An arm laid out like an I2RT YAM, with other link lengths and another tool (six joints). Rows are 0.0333 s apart.
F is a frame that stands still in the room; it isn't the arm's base.
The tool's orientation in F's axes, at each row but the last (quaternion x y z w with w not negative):
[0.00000 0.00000 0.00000 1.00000]
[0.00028 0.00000 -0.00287 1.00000]
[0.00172 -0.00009 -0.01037 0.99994]
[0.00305 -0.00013 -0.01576 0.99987]
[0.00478 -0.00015 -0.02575 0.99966]
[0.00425 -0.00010 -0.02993 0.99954]
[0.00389 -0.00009 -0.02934 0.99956]
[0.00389 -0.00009 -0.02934 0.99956]
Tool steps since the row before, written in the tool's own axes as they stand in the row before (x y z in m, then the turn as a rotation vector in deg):
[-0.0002 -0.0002 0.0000 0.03 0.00 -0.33]
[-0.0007 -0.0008 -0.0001 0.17 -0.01 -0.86]
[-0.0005 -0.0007 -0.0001 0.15 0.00 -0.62]
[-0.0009 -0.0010 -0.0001 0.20 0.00 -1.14]
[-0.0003 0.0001 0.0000 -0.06 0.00 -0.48]
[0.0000 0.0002 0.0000 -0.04 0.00 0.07]
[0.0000 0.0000 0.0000 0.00 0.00 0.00]
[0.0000 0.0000 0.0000 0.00 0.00 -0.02]
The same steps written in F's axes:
[-0.0002 -0.0002 0.0000 0.03 0.00 -0.33]
[-0.0007 -0.0008 -0.0001 0.17 -0.01 -0.86]
[-0.0005 -0.0007 -0.0001 0.15 0.00 -0.62]
[-0.0009 -0.0010 -0.0001 0.20 0.00 -1.14]
[-0.0003 0.0001 0.0000 -0.06 0.01 -0.48]
[0.0000 0.0002 0.0000 -0.04 0.00 0.07]
[0.0000 0.0000 0.0000 0.00 0.00 0.00]
[0.0000 0.0000 0.0000 0.00 0.00 -0.02]

